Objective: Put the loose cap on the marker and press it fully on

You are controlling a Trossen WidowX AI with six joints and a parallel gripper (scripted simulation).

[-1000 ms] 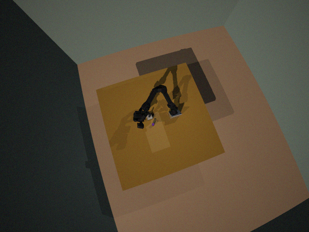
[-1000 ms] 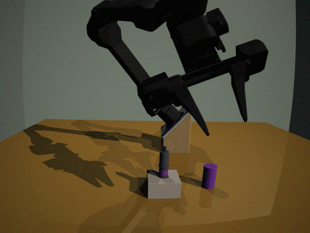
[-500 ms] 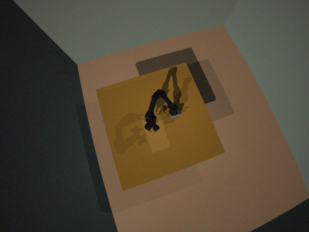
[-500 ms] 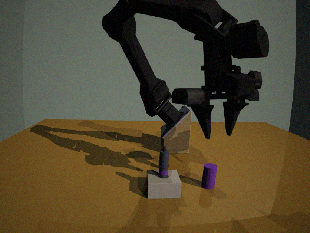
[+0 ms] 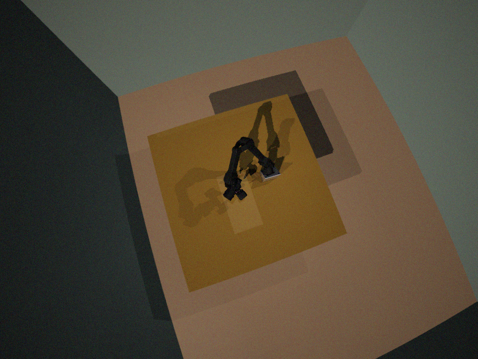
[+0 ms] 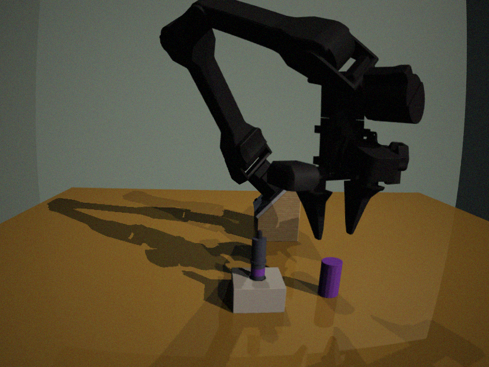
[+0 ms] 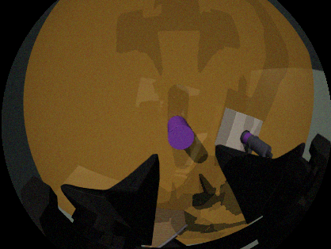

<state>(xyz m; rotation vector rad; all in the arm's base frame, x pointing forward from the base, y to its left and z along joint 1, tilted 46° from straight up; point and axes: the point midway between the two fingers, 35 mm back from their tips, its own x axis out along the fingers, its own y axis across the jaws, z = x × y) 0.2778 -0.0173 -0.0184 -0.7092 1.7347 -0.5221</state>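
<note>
My gripper tip is now 6 cm above the purple cap. From my gripper tip the other things lie so: grey holder block (10 cm to the right, 7 cm below).
</note>
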